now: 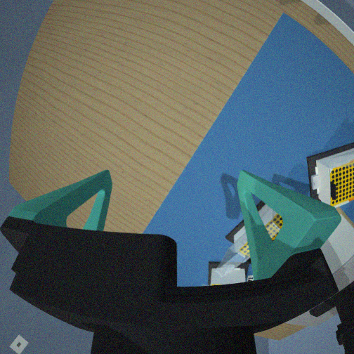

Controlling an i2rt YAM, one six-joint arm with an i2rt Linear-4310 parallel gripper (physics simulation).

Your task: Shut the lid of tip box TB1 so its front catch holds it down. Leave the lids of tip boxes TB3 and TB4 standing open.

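Note:
My gripper (174,176) is open and empty, above the edge of the blue mat. One tip box (324,175) with a yellow rack shows at the right edge, cut off by the frame. A second tip box (274,227) with a yellow rack and a clear lid stands behind the right finger, which hides part of it. A third tip box (227,275) shows at the bottom, mostly hidden by the gripper body. No labels can be read, so I cannot tell which box is TB1, TB3 or TB4, or make out the catches surely.
The blue mat (260,110) lies on the wooden table top (125,90). A pale curved rim (332,17) runs across the upper right corner. Pale and black parts of the arm show at the lower right. A small white marker (19,344) lies at the lower left.

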